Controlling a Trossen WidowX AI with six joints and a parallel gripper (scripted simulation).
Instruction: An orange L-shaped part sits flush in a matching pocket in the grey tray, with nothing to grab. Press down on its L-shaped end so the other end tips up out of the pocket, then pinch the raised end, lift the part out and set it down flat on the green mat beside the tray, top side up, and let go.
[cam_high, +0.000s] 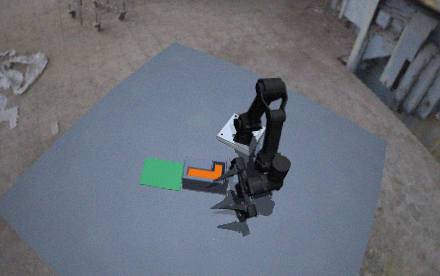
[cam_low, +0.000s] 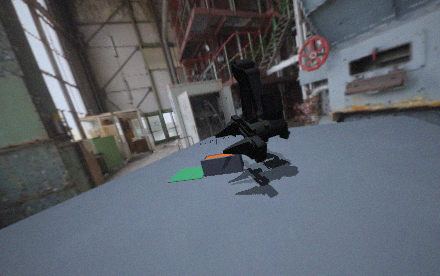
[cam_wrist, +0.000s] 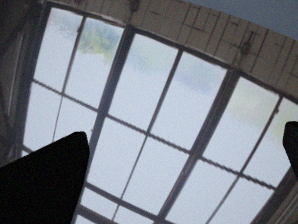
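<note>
My gripper tip is 12 cm past the orange L-shaped part, 9 cm above it and 6 cm to the left of it. The rest, counted from my gripper tip: green mat 22 cm to the right, 15 cm below, 8 cm behind.
</note>
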